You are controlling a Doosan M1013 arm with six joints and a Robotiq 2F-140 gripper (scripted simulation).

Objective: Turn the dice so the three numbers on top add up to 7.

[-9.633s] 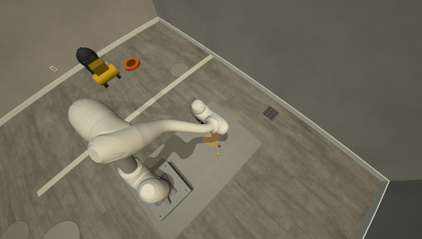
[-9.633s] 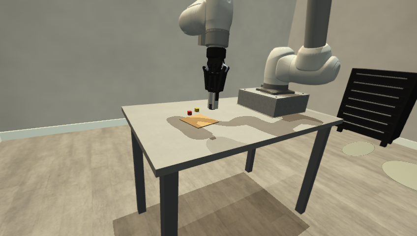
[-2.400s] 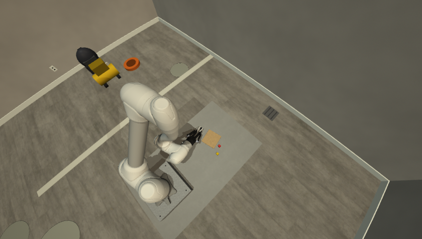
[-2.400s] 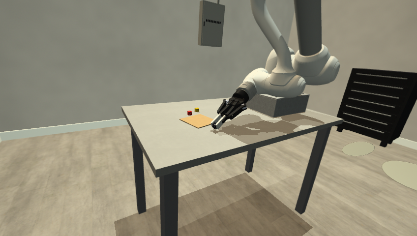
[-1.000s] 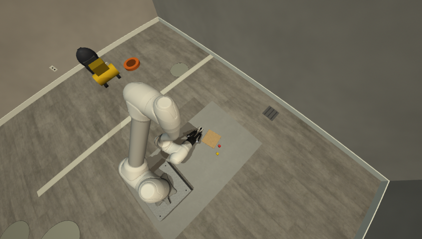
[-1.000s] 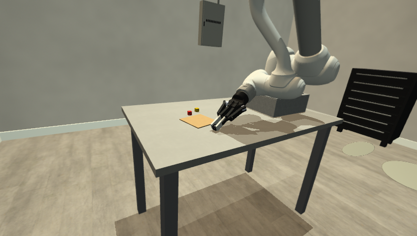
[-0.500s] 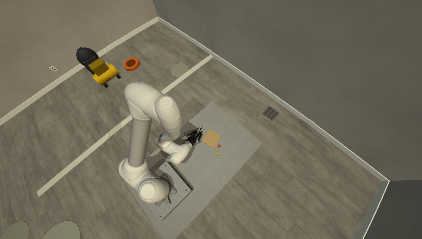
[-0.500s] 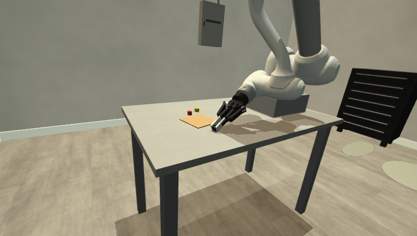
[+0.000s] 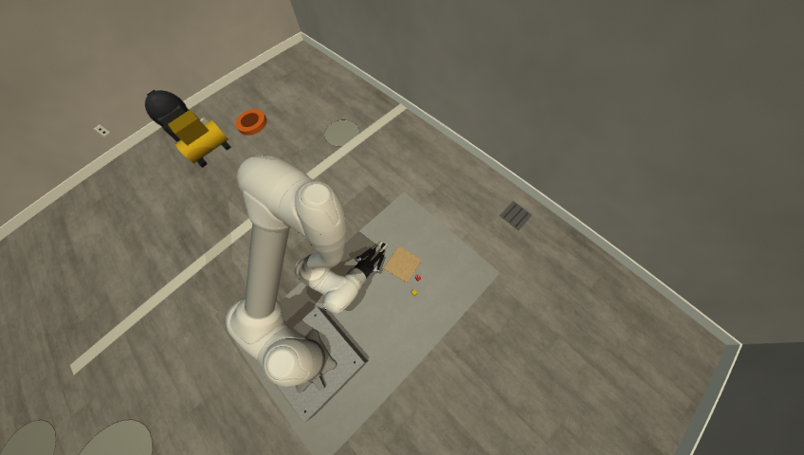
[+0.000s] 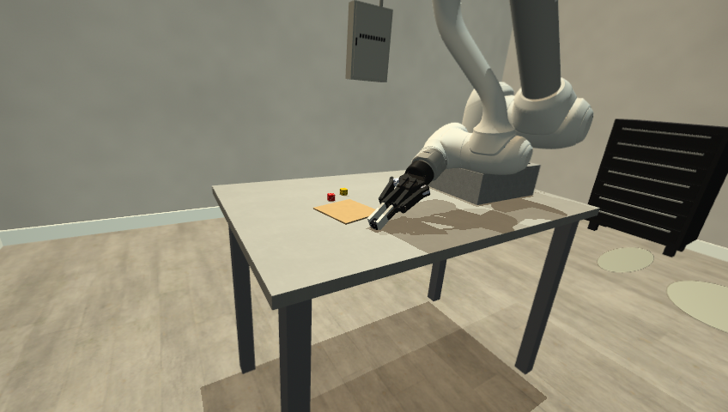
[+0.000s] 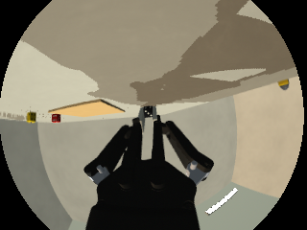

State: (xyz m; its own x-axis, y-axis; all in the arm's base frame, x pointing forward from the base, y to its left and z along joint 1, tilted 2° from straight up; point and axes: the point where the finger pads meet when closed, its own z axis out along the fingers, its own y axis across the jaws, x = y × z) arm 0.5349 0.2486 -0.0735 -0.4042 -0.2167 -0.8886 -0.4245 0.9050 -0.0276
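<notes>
My hand is 130 mm to the left of the tan mat, 40 mm short of it and 30 mm above it. The rest, counted from my hand: yellow die (270 mm to the right, 20 mm below); then red die (230 mm to the right, 60 mm ahead, 20 mm below); then small white die (20 mm below, 20 mm ahead, 10 mm to the left).
</notes>
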